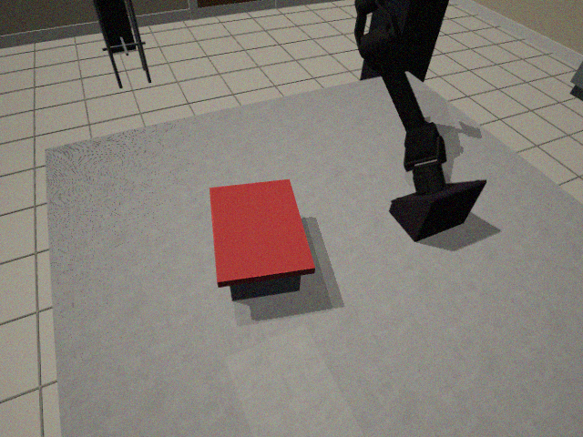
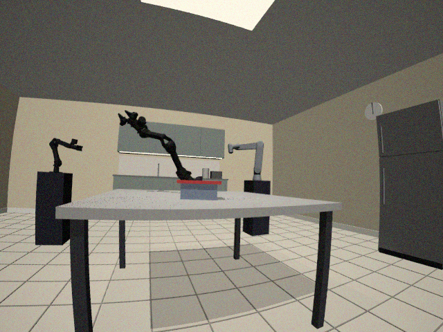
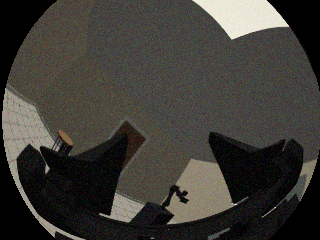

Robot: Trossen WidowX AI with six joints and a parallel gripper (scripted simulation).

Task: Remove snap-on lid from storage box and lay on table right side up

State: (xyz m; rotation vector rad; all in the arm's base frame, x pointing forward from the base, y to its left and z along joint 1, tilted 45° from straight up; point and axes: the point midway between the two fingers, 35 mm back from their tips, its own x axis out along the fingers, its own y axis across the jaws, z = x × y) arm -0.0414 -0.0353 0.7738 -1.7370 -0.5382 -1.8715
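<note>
Right now my gripper tip is 530 mm to the right of the lid, 530 mm above it and 490 mm short of it. Round my gripper tip: grey storage box: 580 mm below, 530 mm to the left, 490 mm ahead.
</note>
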